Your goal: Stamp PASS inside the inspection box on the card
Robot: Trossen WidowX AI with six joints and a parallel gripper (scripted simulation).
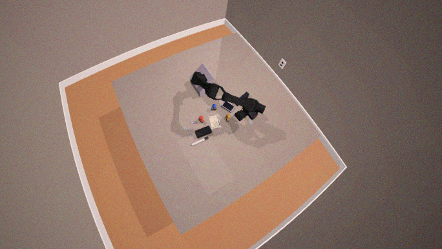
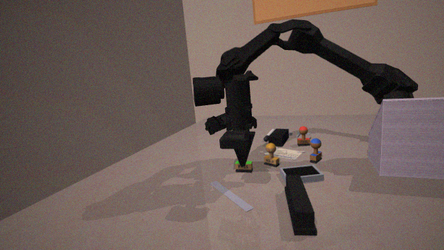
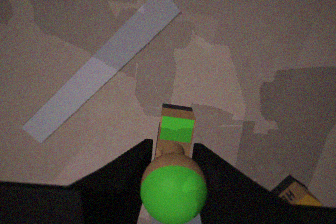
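Right now the grey ruler is 70 mm to the left of my gripper tip, 50 mm below it and 10 mm ahead of it. Round my gripper tip: green stamp (right at my gripper tip); then orange stamp (110 mm to the right, 40 mm behind, 30 mm below); then ink pad (130 mm behind, 60 mm to the right, 40 mm below).
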